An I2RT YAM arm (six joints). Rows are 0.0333 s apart.
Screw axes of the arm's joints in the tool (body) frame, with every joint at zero. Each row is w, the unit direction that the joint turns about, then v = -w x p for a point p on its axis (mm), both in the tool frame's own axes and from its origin. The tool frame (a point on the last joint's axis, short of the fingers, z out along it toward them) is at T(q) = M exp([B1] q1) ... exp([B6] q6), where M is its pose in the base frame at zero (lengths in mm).
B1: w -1 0 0 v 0.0 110.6 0.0
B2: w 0 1 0 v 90.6 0.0 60.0
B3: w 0 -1 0 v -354.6 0.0 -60.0
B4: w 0 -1 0 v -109.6 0.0 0.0
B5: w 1 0 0 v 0.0 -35.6 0.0
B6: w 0 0 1 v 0.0 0.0 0.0
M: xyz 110.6 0.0 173.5 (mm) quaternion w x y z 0.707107 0 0.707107 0
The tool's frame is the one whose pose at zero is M.
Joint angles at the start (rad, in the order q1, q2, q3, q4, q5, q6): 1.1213, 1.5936, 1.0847, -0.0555, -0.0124, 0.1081
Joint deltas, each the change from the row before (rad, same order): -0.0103, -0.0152, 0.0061, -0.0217, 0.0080, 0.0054; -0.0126, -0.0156, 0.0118, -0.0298, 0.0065, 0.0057; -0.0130, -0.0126, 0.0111, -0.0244, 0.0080, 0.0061; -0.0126, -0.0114, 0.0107, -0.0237, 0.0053, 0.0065; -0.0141, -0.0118, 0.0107, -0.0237, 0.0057, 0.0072; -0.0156, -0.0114, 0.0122, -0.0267, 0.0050, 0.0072; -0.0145, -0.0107, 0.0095, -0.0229, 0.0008, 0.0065
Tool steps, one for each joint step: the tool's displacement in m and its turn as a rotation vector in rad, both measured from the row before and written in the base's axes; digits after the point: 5 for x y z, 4 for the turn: 0.00242, -0.00414, 0.00522, -0.0003, 0.0004, -0.0199; 0.00304, -0.00450, 0.00650, -0.0016, 0.0023, -0.0211; 0.00337, -0.00416, 0.00574, -0.0002, 0.0011, -0.0230; 0.00311, -0.00403, 0.00525, -0.0001, 0.0030, -0.0206; 0.00341, -0.00448, 0.00537, 0.0005, 0.0031, -0.0228; 0.00370, -0.00485, 0.00546, -0.0009, 0.0044, -0.0237; 0.00313, -0.00464, 0.00464, 0.0004, 0.0056, -0.0187
